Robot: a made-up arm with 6 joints.
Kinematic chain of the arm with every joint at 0, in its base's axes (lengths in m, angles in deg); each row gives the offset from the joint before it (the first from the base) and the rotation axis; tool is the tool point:
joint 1: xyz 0 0 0.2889 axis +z
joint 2: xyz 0 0 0 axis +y
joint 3: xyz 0 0 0.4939 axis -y
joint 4: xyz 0 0 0 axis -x
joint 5: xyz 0.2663 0 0 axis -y
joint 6: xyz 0 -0.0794 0 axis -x
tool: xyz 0 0 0
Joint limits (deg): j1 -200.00..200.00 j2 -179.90..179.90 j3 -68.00..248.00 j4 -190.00..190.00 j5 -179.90..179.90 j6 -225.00..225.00
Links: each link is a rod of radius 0.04 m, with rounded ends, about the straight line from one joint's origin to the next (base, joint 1, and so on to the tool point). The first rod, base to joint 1, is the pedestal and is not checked.
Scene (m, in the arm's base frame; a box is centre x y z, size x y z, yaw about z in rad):
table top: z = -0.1
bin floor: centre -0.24 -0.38 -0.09 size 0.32 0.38 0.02 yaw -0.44
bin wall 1: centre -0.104 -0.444 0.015 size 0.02 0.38 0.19 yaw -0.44
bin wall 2: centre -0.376 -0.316 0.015 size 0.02 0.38 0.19 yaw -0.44
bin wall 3: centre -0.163 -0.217 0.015 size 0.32 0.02 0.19 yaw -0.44
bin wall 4: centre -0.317 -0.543 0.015 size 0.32 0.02 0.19 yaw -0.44
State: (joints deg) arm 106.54 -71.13 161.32 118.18 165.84 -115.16
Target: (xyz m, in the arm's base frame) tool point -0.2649 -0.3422 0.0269
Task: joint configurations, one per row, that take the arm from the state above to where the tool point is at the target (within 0.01 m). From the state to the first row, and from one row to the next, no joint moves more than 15 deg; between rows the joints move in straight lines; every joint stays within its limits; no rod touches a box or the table.
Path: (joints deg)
1: 94.31 -68.78 169.67 118.79 165.84 -115.16
2: 82.08 -66.43 178.03 119.40 165.84 -115.16
3: 69.85 -64.08 186.38 120.01 165.84 -115.16
4: 57.62 -61.73 194.74 120.62 165.84 -115.16
5: 57.76 -75.56 187.26 121.49 165.84 -115.16
6: 57.89 -89.39 179.78 122.36 165.84 -115.16

